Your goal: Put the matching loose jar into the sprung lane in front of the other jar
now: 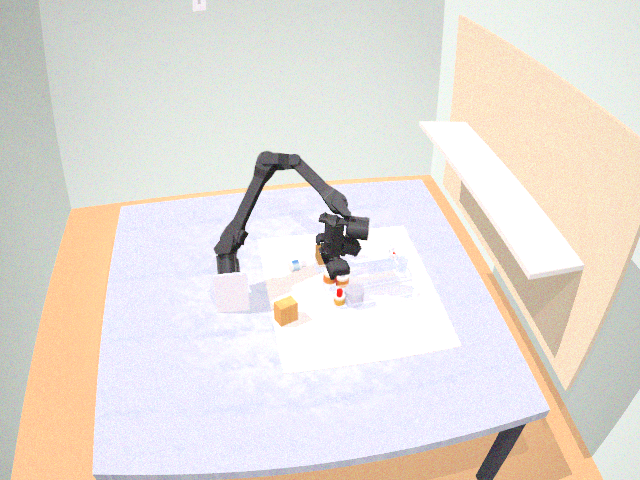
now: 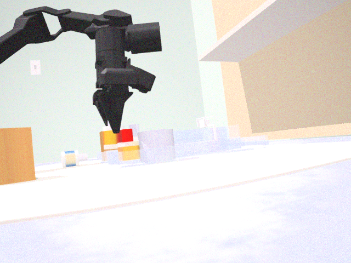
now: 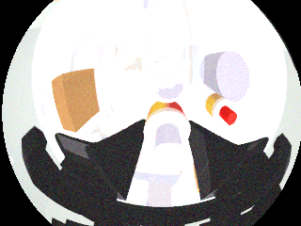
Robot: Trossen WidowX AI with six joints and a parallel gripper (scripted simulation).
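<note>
The grey cylinder lies 60 mm ahead of my gripper tip, 70 mm to the right of it and 30 mm below it. Round my gripper tip: see-through sprung lane (150 mm ahead, 40 mm to the left, 40 mm below); wall shelf (520 mm ahead, 10 mm to the left, 310 mm above).
</note>
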